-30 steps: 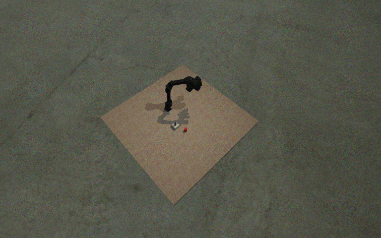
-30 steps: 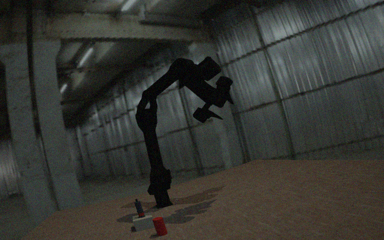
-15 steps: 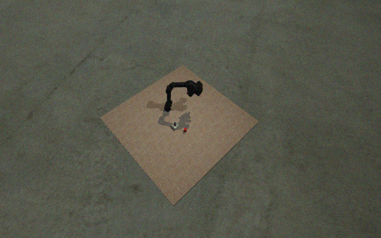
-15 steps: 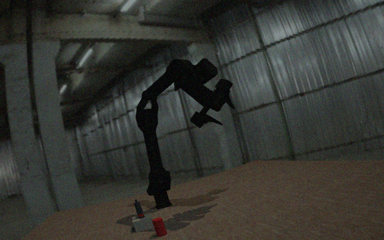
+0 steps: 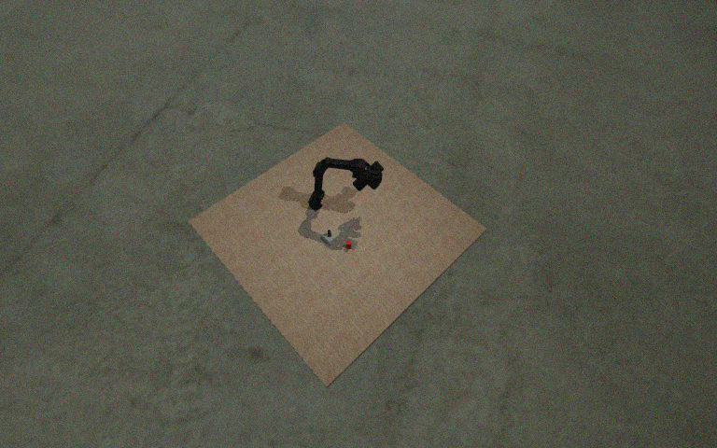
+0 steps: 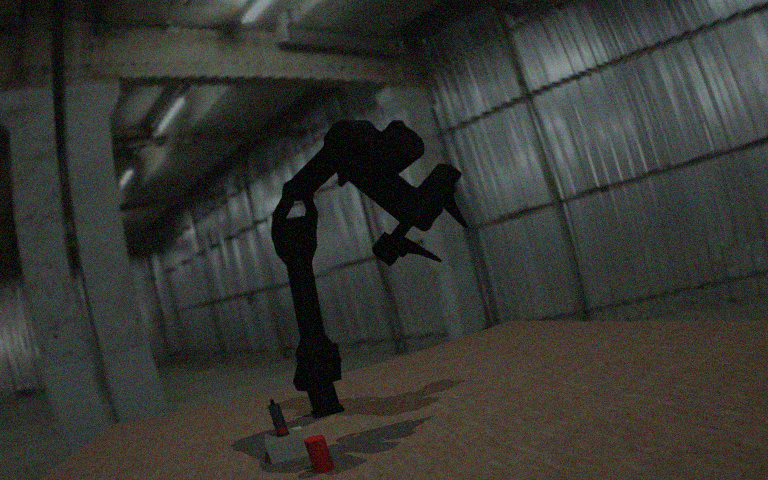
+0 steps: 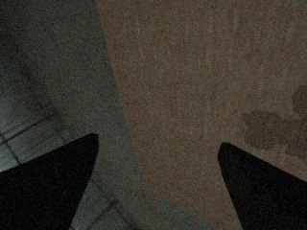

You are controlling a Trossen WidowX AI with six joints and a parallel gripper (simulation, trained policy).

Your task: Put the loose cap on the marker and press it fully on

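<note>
My gripper tip is 31 cm to the left of the red cap, 24 cm above it and 14 cm short of it. From my gripper tip the other things lie so: holder block (36 cm to the right, 25 cm below, 2 cm ahead).
</note>
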